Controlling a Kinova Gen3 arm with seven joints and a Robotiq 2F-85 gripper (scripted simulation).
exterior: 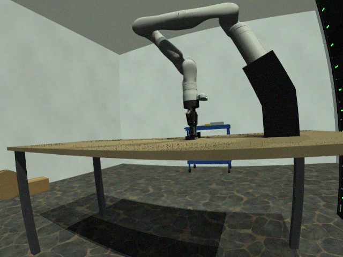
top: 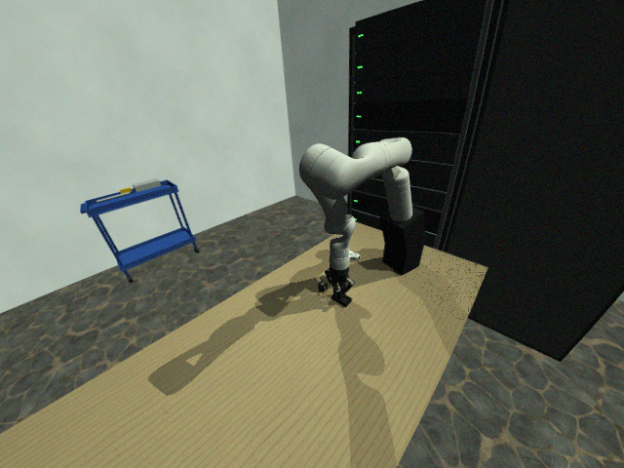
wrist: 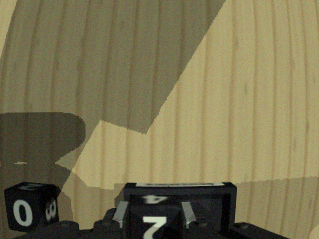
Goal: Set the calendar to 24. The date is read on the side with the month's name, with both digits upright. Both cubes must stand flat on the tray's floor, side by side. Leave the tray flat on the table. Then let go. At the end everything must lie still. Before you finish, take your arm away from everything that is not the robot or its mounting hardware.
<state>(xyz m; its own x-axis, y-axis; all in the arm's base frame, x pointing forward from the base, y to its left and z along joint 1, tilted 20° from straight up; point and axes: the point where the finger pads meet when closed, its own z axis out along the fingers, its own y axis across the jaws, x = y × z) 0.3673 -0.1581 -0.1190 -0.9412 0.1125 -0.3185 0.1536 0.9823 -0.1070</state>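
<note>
The black date cube lies 10 mm below my hand. Also, from my hand: black tray (10 mm ahead, 20 mm to the left, 30 mm below); then black cube (10 mm behind, 90 mm to the right, 30 mm below).
</note>
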